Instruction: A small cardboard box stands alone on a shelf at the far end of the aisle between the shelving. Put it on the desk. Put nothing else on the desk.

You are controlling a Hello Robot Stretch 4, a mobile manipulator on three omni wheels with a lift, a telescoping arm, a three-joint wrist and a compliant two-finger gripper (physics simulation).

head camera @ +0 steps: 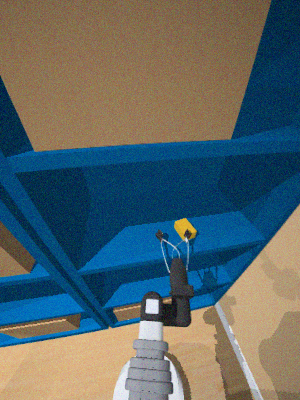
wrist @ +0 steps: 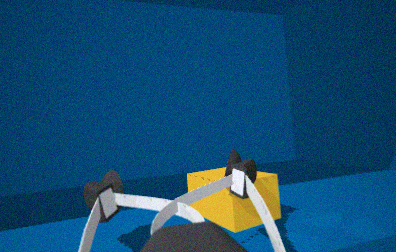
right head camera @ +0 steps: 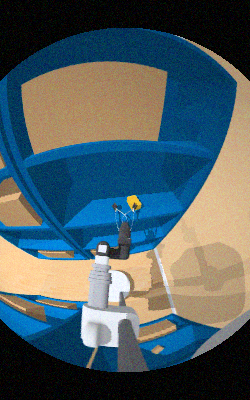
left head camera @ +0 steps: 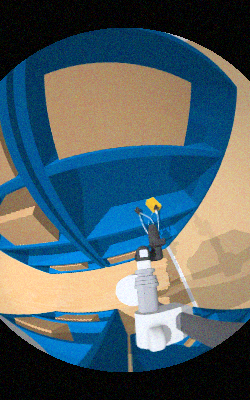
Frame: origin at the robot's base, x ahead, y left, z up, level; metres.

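Where they show: gripper, fingertip midpoint: [head camera: 172,229] [wrist: 170,175] [right head camera: 123,202] [left head camera: 145,205]; robot's base, origin of the base link: [right head camera: 112,284] [left head camera: 132,289].
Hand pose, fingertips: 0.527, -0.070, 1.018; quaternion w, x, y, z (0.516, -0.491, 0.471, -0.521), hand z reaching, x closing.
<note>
Things, the pixels of their top centre, and the offset from my fingertips, as dx, dy, dz. Level surfaces: height alone.
- small box, middle of its top: [wrist: 228,173] [head camera: 185,226] [right head camera: 133,200] [left head camera: 153,202] +0.034, -0.063, -0.009
- blue shelf board, its level: dz -0.054
- larger cardboard box, middle of its top: [left head camera: 14,201] [right head camera: 7,186] -0.126, +0.802, +0.216
The small box [head camera: 184,225] [left head camera: 153,203] [right head camera: 133,201] [wrist: 220,207], yellow in these views, stands on a blue shelf board [head camera: 125,246] [wrist: 345,210]. My gripper [head camera: 174,234] [left head camera: 147,209] [right head camera: 125,206] [wrist: 170,175] is open, with its fingers reaching over the same board. In the wrist view the right fingertip overlaps the box and hides part of it, while the left fingertip is well to its left. The space between the fingertips shows no held thing. Whether the right fingertip touches the box I cannot tell. The desk does not show.
A blue upright [head camera: 50,235] stands left of this bay, with a larger cardboard box [left head camera: 30,222] beyond it. A blue beam [head camera: 125,159] crosses above the bay. More shelving with boxes [left head camera: 42,327] stands behind the arm. A white strip [head camera: 237,350] runs along the floor at right.
</note>
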